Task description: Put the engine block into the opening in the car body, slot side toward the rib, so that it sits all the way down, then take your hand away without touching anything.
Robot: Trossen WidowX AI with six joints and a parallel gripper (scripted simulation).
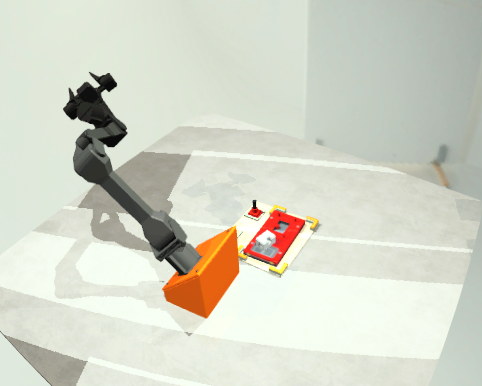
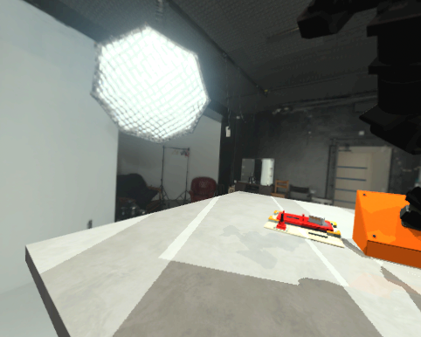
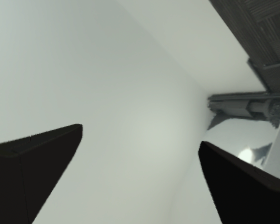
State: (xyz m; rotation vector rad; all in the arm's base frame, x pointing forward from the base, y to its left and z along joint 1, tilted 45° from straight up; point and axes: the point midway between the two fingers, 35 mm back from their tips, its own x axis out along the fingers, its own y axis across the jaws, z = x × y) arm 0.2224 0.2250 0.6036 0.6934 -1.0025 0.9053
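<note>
Right now the engine block is 68 cm to the right of my gripper tip, 39 cm below it and 5 cm ahead of it.
</note>
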